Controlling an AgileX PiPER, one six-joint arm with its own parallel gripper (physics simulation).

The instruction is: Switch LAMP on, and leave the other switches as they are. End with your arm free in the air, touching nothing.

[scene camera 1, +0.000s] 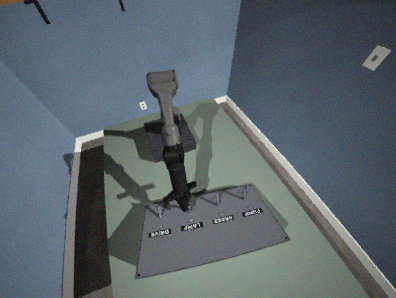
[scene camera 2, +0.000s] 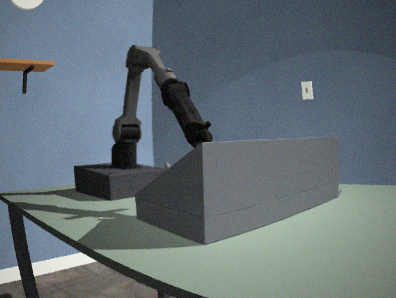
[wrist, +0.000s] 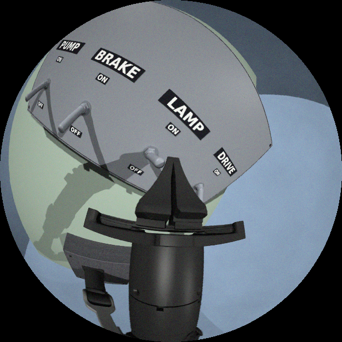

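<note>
The LAMP lever (wrist: 155,157) stands out from the sloping grey panel (scene camera 1: 210,255) (wrist: 220,80), foreshortened in the wrist view. Its free end points away from its ON label, toward the panel's lower edge. My gripper (scene camera 1: 188,209) (wrist: 171,162) is shut with nothing between the fingers. Its tips are right beside the lever's free end; whether they touch it I cannot tell. The panel box hides the tips in scene camera 2. The BRAKE lever (scene camera 1: 217,199) (wrist: 74,117) and PUMP lever (scene camera 1: 244,194) (wrist: 37,90) lean to OFF. The DRIVE lever (wrist: 200,191) is partly hidden behind the gripper.
The panel's tall grey box (scene camera 2: 270,175) stands on the green table (scene camera 1: 230,150) (scene camera 2: 300,240). The arm's dark base block (scene camera 2: 92,182) is behind the panel's low edge. Blue walls surround the table, and an orange shelf (scene camera 2: 25,65) is on one wall.
</note>
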